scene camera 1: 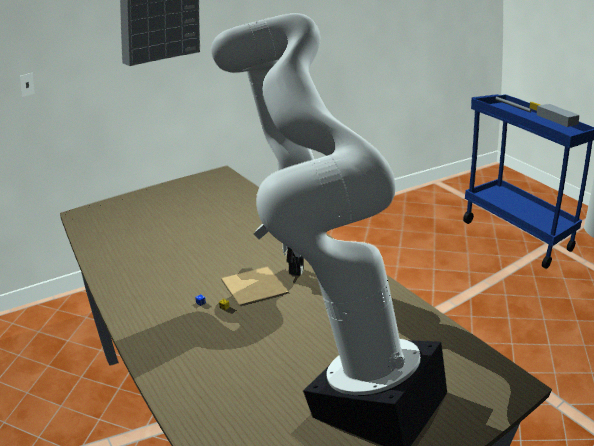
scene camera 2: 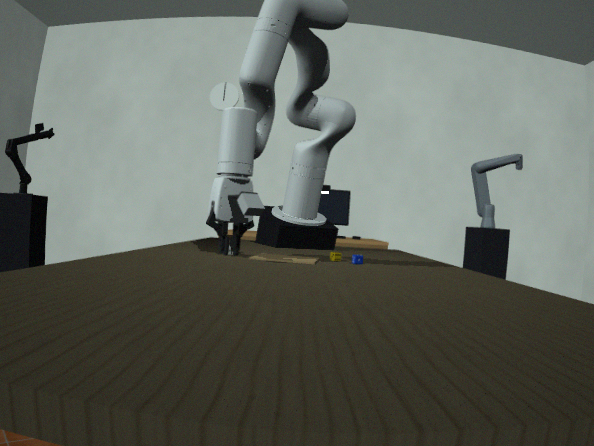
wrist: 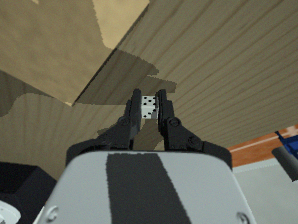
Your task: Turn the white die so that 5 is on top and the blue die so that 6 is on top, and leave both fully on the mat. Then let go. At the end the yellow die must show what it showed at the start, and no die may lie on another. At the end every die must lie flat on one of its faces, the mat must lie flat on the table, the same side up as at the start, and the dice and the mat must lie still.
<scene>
The pictures show: the gripper and a tan mat.
The gripper also shows in the wrist view.
</scene>
